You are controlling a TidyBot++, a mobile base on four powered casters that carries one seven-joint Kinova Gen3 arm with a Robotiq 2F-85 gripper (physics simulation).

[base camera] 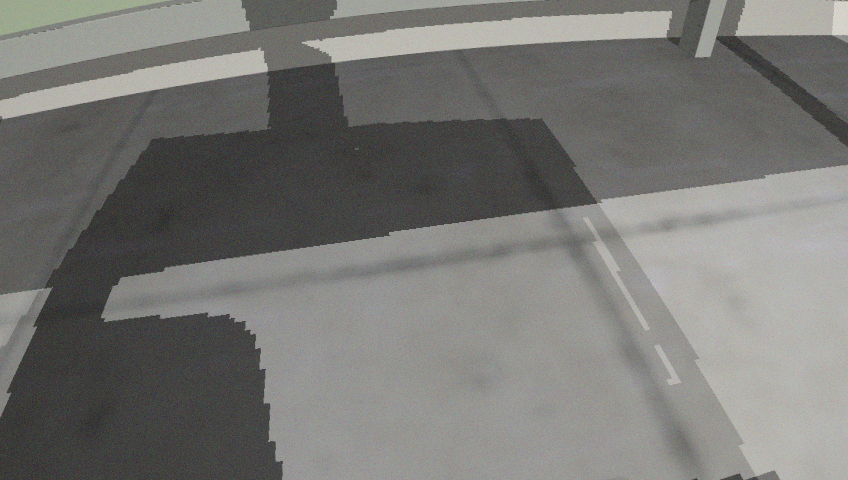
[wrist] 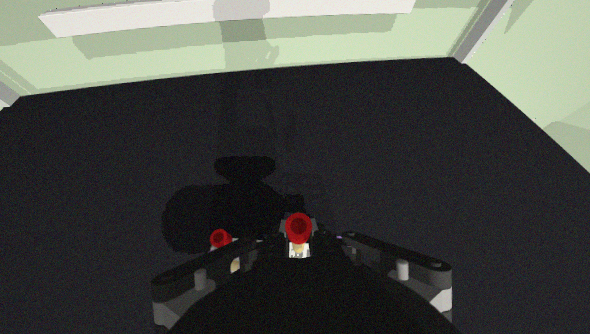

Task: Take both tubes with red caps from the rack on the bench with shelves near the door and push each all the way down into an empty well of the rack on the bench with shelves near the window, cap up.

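Frame: origin at the arm's base, x ahead, y left, z up, level; centimetres.
Seen in the pictures: gripper, between the fingertips: (wrist: 298, 229).
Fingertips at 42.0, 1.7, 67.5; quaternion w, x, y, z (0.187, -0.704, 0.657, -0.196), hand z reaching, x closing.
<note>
Offsets run from my fingertips to a thing's top centre, as dx, dy, dz. "spot": to the spot under its first point. Level surfaces: height alone.
My gripper (wrist: 298, 229) is shut on a tube with a red cap @[-0.7, -0.1, +4.4] (wrist: 298, 226). The tube is cap up between the fingertips, with its pale lower part below the cap. A second red-capped tube @[-0.4, +8.6, -3.8] (wrist: 220, 238) shows smaller and lower, left of the held tube in the wrist view, beside the left finger. The gripper hides most of the rack beneath it. A small bit of purple @[spot: +0.1, -4.7, -3.9] (wrist: 339, 237) shows just right of the fingertips. The window bench's rack cannot be made out in either view.
The dark bench top @[dz -15.7] (wrist: 375, 150) spreads under the gripper, with the arm's shadow on it. A pale shelf board (wrist: 150, 17) runs along the back, and a grey post (wrist: 482, 32) stands at the right. In the base view, a bench leg @[spot: +57.8, -55.6, -101.2] (base camera: 703, 29) stands at the upper right.
</note>
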